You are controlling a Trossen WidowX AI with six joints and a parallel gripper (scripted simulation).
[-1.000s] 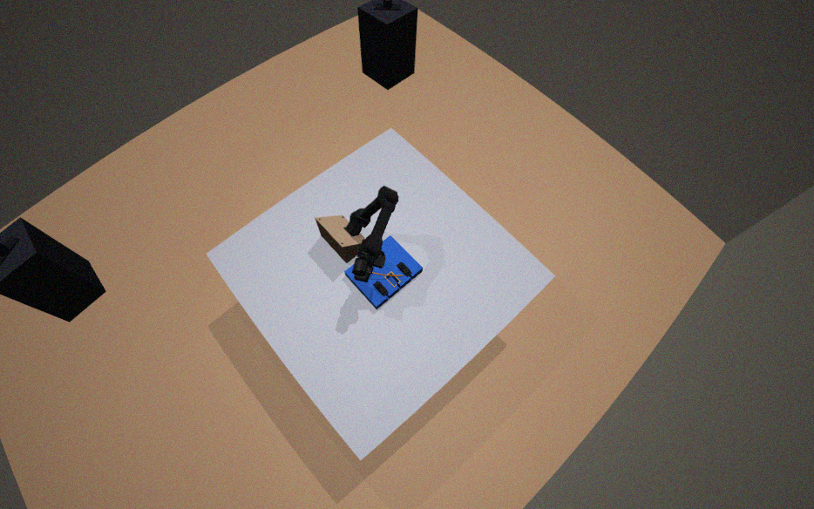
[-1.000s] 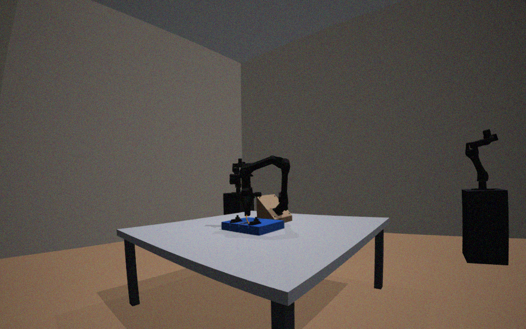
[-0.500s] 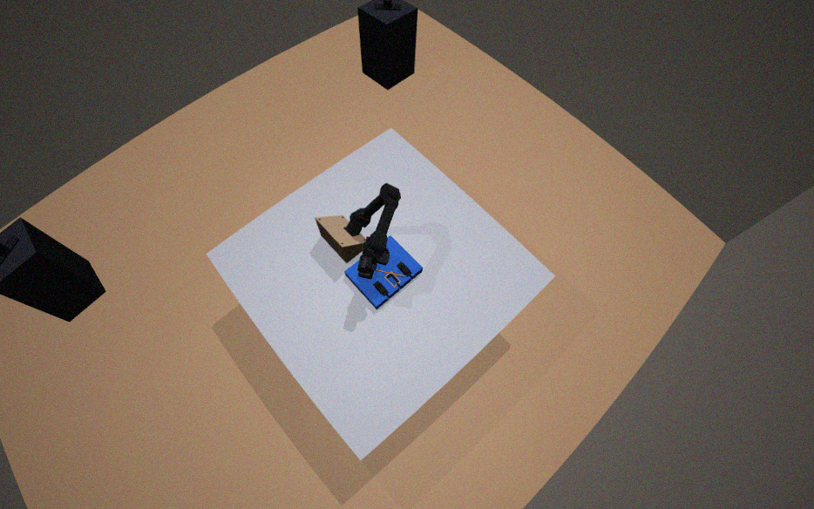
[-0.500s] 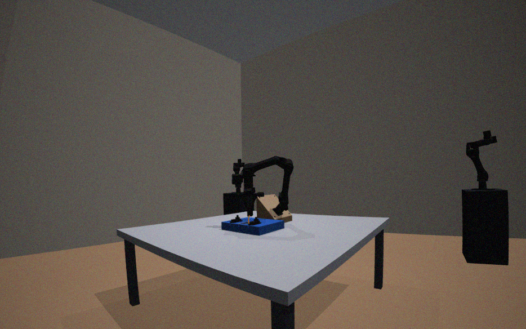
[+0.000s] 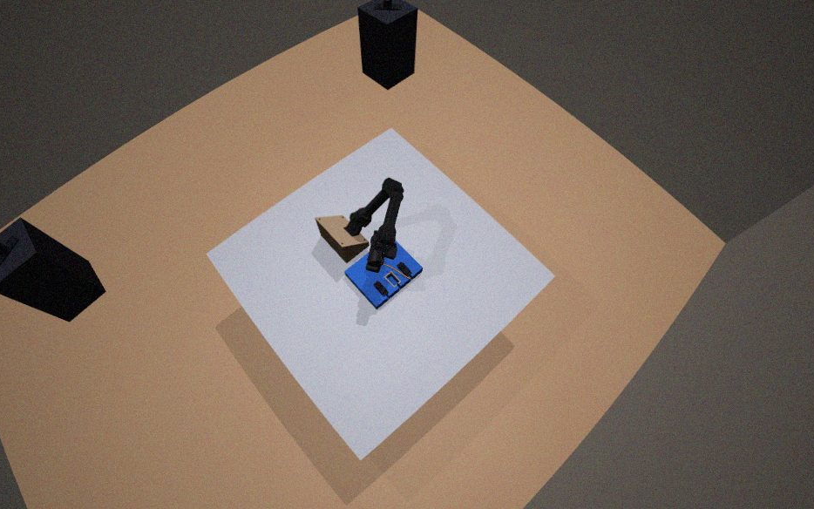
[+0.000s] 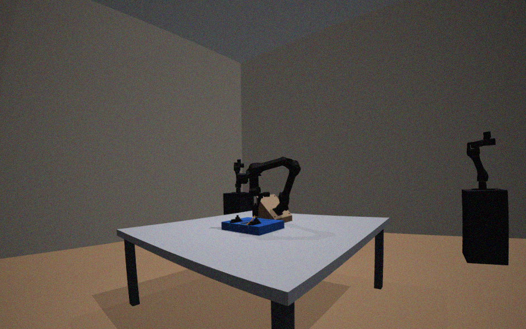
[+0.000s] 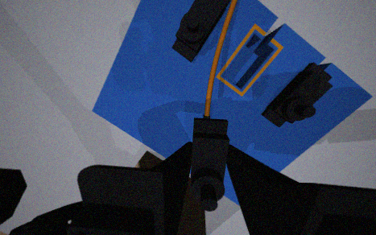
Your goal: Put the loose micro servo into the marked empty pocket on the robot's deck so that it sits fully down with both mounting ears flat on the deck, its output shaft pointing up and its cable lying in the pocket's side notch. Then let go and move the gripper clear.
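Now: the deck 10 mm behind my gripper tip and 100 mm below it.
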